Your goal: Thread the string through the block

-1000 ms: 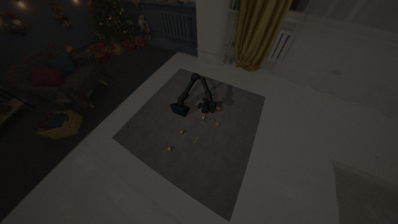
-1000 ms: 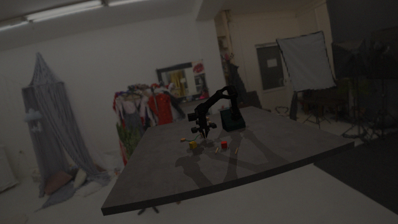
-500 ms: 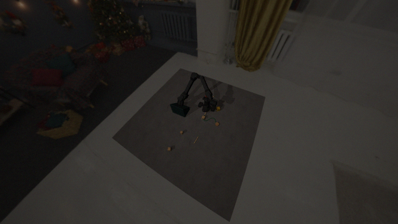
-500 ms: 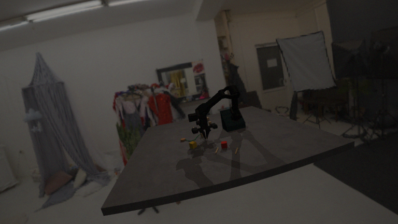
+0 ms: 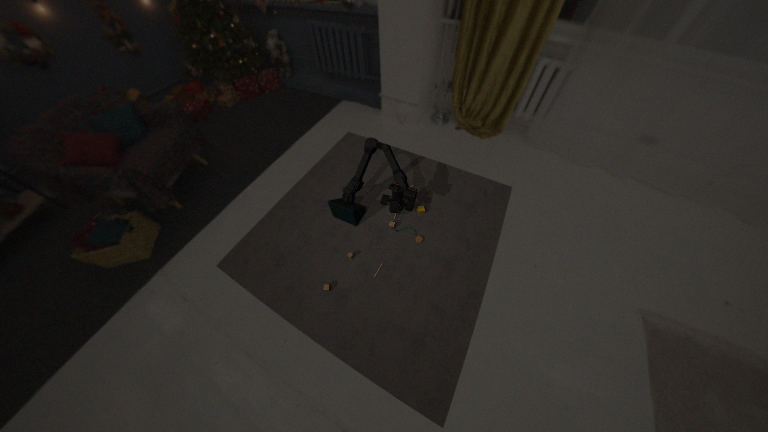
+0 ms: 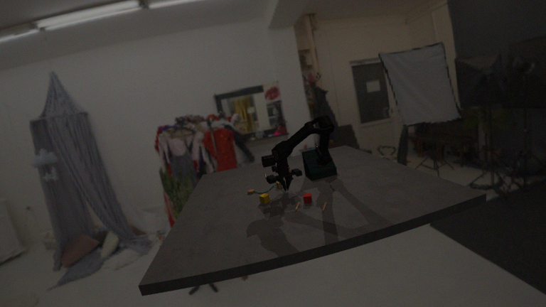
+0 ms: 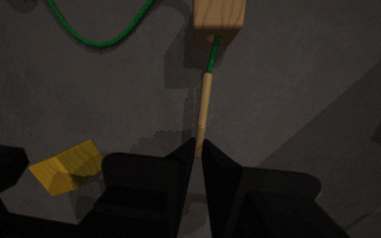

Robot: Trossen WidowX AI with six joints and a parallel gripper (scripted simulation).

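Right now my gripper tip is 100 mm to the left of the wooden block, 20 mm short of it and 10 mm below it. Round my gripper tip: red cube 170 mm to the left, 70 mm behind, 10 mm above; yellow cube 120 mm ahead, 70 mm to the left, 10 mm above; thin wooden stick 40 mm to the right, 10 mm ahead, 10 mm above.
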